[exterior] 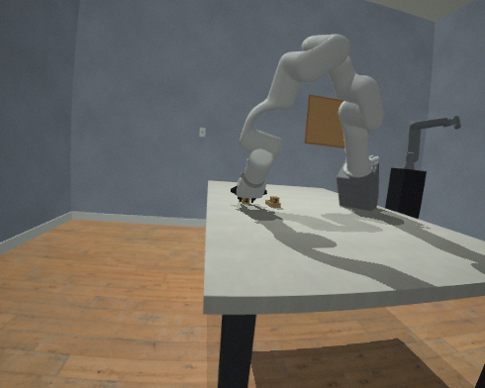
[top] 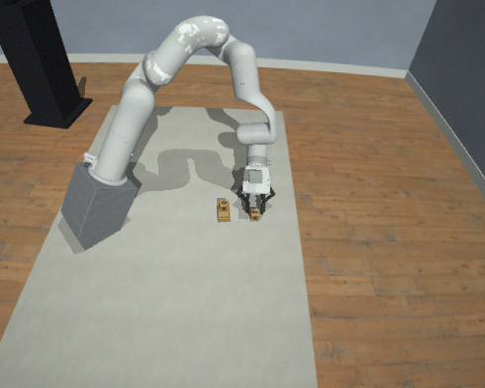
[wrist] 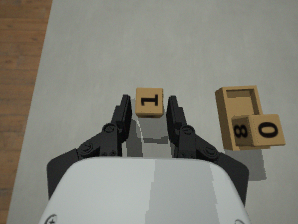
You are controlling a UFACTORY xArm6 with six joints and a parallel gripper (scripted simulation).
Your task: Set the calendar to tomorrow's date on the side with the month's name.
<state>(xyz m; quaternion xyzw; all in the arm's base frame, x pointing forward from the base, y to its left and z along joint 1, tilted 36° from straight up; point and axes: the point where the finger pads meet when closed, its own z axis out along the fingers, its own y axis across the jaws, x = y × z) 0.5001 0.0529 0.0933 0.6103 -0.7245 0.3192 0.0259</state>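
Right now my hand is 20 mm to the left of the wooden digit cube and 10 mm above it. Round my hand: wooden calendar tray 110 mm behind, 20 mm to the right, 20 mm below.
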